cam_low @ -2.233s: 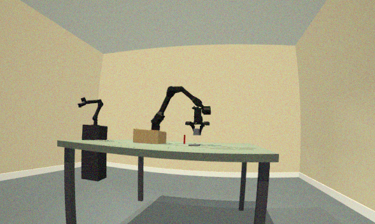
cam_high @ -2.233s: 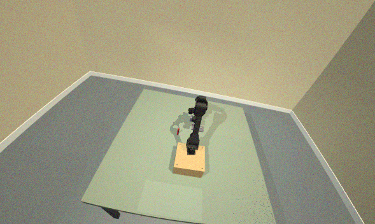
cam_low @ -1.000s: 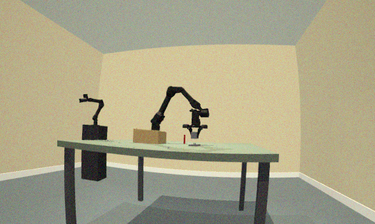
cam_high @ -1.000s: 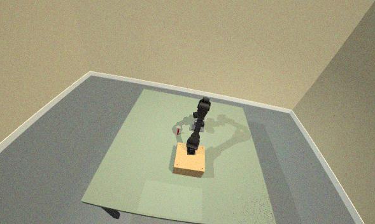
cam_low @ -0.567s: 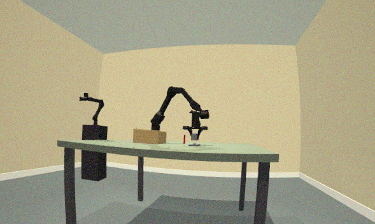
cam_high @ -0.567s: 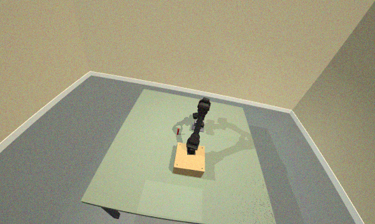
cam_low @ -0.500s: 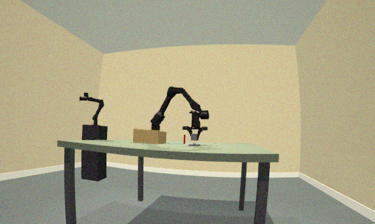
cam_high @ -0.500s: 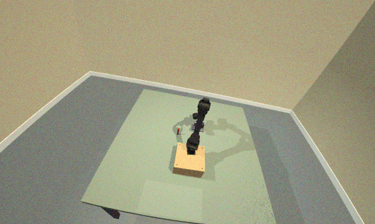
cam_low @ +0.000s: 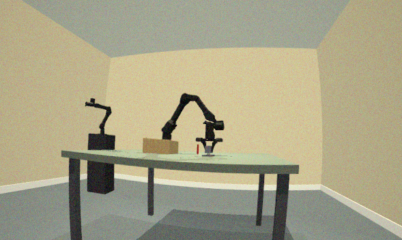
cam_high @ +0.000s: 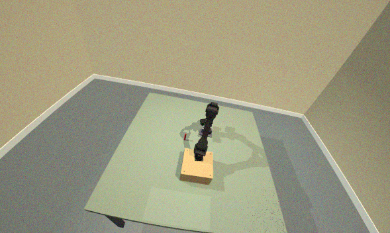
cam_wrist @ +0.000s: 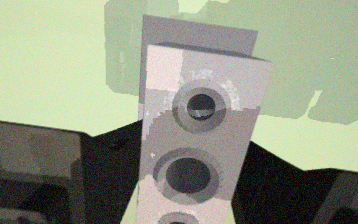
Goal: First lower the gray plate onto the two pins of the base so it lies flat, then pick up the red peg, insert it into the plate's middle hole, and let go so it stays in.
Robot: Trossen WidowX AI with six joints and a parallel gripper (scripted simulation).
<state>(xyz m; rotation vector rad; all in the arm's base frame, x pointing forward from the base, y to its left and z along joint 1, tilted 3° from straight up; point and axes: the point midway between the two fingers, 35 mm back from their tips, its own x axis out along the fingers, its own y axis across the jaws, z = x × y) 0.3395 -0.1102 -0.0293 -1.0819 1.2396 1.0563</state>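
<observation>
My gripper tip is now 30 mm below the gray plate. Also, from my gripper tip: red peg (100 mm behind, 200 mm to the left, 10 mm above); then gray base (20 mm below).
</observation>
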